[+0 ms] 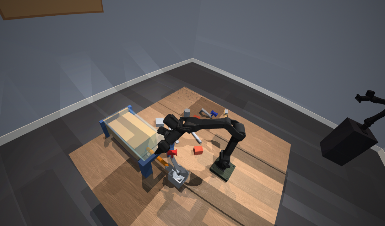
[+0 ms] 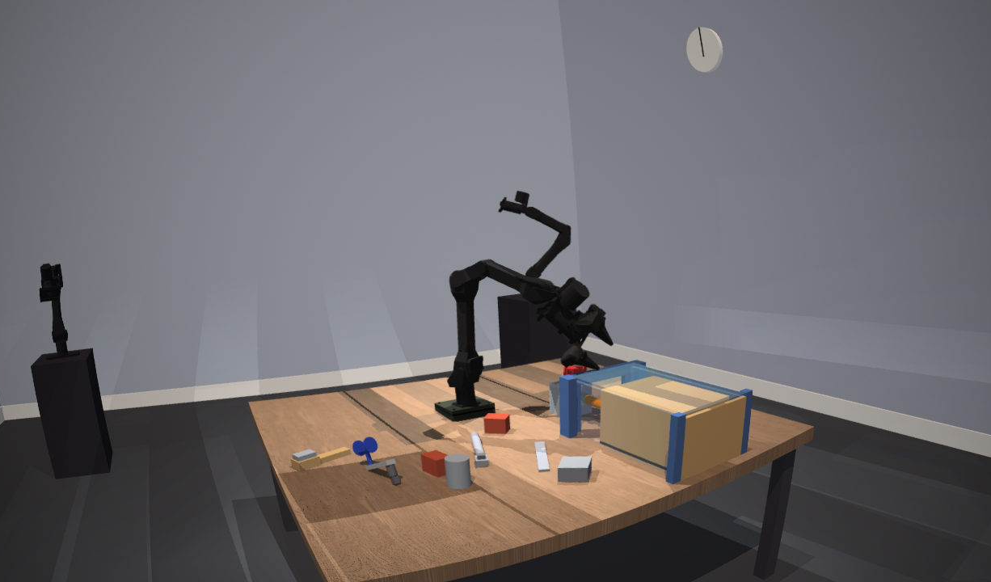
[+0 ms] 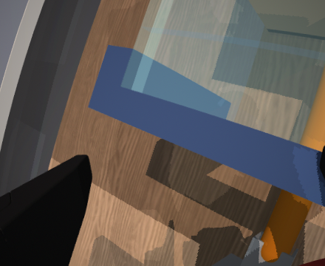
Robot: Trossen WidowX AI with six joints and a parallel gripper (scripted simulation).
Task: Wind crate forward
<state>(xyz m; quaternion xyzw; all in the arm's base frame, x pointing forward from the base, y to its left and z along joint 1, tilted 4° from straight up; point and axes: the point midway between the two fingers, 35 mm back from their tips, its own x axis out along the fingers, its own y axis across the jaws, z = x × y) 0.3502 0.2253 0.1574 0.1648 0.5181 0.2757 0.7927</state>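
My gripper tip is now 10 cm past the winch handle, 8 cm above it and 4 cm to the left of it. Round my gripper tip: red knob: 6 cm to the right, 6 cm behind, 5 cm below; grey winch: 17 cm behind, 16 cm below, 1 cm to the right; blue frame: 8 cm below, 2 cm to the right, 1 cm ahead.
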